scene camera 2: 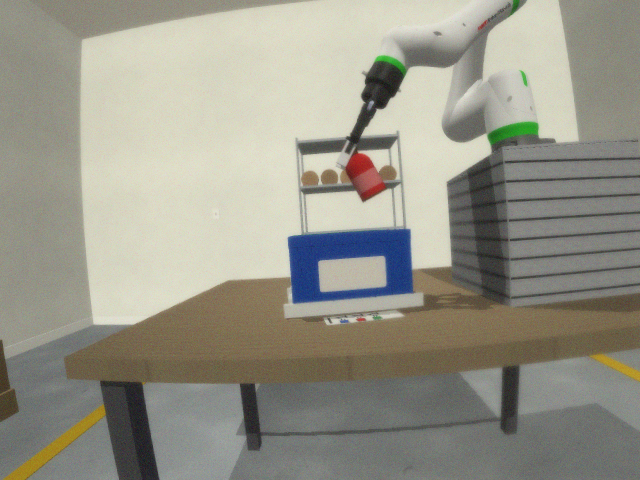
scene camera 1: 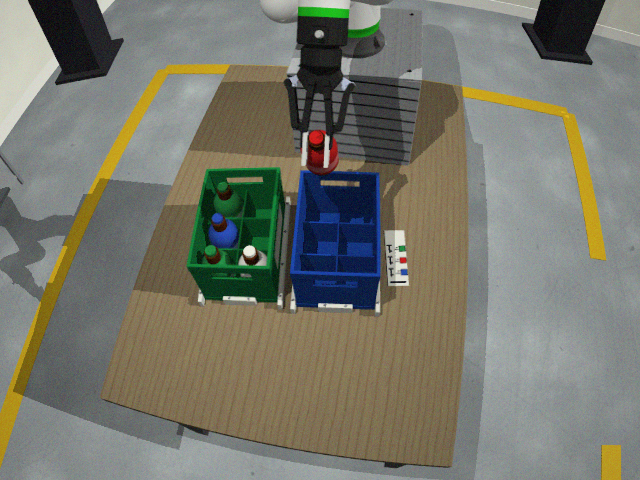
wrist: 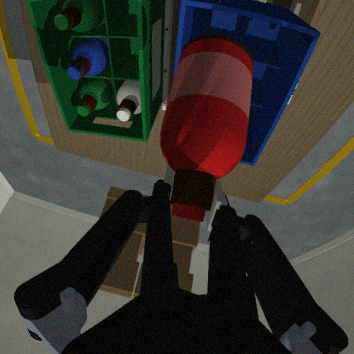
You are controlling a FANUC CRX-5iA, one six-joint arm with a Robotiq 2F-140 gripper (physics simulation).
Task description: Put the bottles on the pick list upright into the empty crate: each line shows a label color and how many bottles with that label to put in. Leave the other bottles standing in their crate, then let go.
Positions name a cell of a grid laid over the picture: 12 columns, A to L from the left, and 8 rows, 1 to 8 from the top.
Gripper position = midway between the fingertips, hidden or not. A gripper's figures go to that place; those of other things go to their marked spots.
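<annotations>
A blue bottle (scene camera 1: E4) stands 1.12 m from the lens. The gripper (scene camera 1: F3) is 0.91 m from the lens, while a red bottle (scene camera 1: F3) is 0.88 m from the lens. The marked spots on the blue bottle and the red bottle are 0.36 m apart.
</annotations>
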